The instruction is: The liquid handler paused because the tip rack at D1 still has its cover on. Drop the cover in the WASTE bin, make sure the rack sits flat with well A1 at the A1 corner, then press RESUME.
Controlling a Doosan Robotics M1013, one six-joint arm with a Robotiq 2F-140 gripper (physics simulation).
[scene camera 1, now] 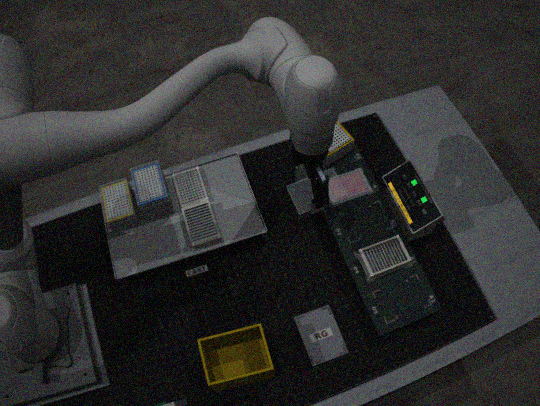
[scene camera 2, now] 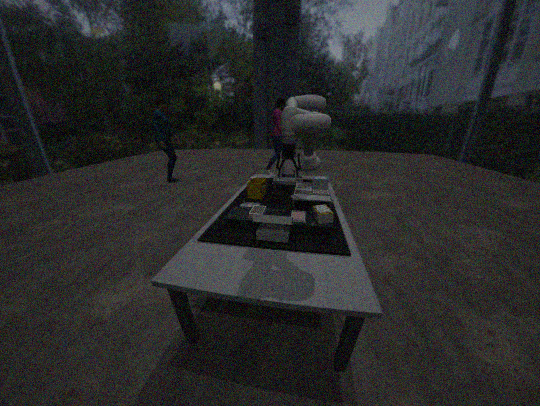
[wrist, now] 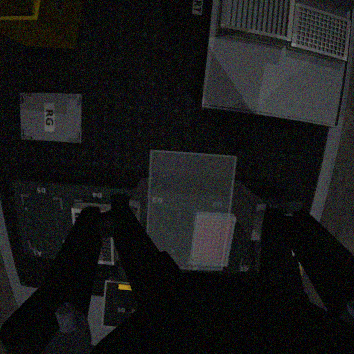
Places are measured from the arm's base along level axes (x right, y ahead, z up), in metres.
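Pixels of known places: gripper, fingertip midpoint: (scene camera 1: 308,195) (scene camera 2: 288,180) (wrist: 189,192); arm's base at its link origin: (scene camera 1: 42,339) (scene camera 2: 288,177).
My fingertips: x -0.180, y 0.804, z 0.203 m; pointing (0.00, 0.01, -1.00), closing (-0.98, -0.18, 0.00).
For each thing: its middle in the pictures, then the offset to it from my fingertips. "pt": a spot on its surface instead. Level surfaces: height alone.
- clear cover at the middle of its body: (wrist: 187,211) (scene camera 1: 316,192) (scene camera 2: 287,181) dx -0.003, dy +0.022, dz +0.000 m
- uncovered tip rack at the middle of its body: (wrist: 277,249) (scene camera 1: 329,144) (scene camera 2: 322,213) dx -0.241, dy +0.131, dz -0.145 m
- yellow bin at the middle of its body: (scene camera 1: 237,359) (scene camera 2: 257,188) dx +0.329, dy -0.255, dz -0.168 m
- control panel at a spot on its surface: (wrist: 119,311) pt dx +0.061, dy +0.326, dz -0.107 m
- deck at its surface level: dz -0.182 m
- slotted white rack at the middle of its body: (wrist: 95,233) (scene camera 1: 384,257) (scene camera 2: 257,211) dx +0.143, dy +0.185, dz -0.166 m
- grey pad marked RG at the middle of its body: (wrist: 49,117) (scene camera 1: 321,334) dx +0.298, dy -0.028, dz -0.228 m
- cart tray at the middle of its body: (wrist: 281,5) (scene camera 1: 180,217) (scene camera 2: 311,193) dx -0.123, dy -0.350, dz -0.202 m
My gripper (scene camera 1: 320,192) (scene camera 2: 289,172) (wrist: 189,192) is shut on the clear cover (scene camera 1: 301,196) (wrist: 187,175) and holds it above the deck; in the wrist view the pink plate shows through it. The uncovered tip rack (scene camera 1: 342,136) (scene camera 2: 323,215), white with a yellow rim, is at the deck's far end, partly hidden by the arm in scene camera 1. Its seating and well A1 cannot be made out. The yellow bin (scene camera 1: 241,377) (scene camera 2: 257,189) (wrist: 55,35) stands away from the cover. The control panel (scene camera 1: 410,202) (wrist: 119,311) shows green lights and a yellow bar; its lettering is unreadable.
The deck (scene camera 1: 350,235) carries a pink plate (scene camera 1: 350,185) (wrist: 213,240) and a slotted white rack (scene camera 1: 385,256). A grey pad marked RG (scene camera 1: 322,347) (wrist: 65,120) lies beside it. The cart tray (scene camera 1: 150,260) (wrist: 280,95) holds several racks.
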